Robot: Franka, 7 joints.
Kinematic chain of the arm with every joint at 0, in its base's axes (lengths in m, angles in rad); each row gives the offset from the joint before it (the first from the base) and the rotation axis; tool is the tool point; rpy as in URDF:
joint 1: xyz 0 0 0.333 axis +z
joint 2: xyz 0 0 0 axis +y
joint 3: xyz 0 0 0.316 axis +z
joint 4: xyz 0.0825 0 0 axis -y
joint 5: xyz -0.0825 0 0.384 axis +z
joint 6: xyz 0 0 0 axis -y
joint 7: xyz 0.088 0 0 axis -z
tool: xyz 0 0 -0.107 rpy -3.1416 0 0
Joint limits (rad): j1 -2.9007..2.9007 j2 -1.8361..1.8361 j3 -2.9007..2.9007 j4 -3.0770..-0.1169 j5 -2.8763..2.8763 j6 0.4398..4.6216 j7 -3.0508..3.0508
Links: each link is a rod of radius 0.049 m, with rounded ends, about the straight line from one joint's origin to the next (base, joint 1, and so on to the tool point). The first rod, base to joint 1, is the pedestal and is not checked.
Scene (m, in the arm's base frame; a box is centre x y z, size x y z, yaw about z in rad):
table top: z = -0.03
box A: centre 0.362 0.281 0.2 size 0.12 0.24 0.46 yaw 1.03
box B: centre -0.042 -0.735 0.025 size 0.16 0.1 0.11 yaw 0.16
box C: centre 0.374 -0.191 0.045 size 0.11 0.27 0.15 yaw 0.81
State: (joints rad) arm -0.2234 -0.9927 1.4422 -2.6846 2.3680 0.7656 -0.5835
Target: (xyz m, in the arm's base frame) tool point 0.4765 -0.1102 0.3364
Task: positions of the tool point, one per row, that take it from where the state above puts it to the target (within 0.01 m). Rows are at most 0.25 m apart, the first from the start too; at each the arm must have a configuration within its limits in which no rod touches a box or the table.
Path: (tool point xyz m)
1: 0.0698 0.4767 0.4307
2: 0.1346 0.4914 0.5374
3: 0.1946 0.4683 0.6425
4: 0.3349 0.3271 0.6788
5: 0.4465 0.1589 0.6322
6: 0.4996 0.0006 0.5081
7: 0.4765 -0.1102 0.3364

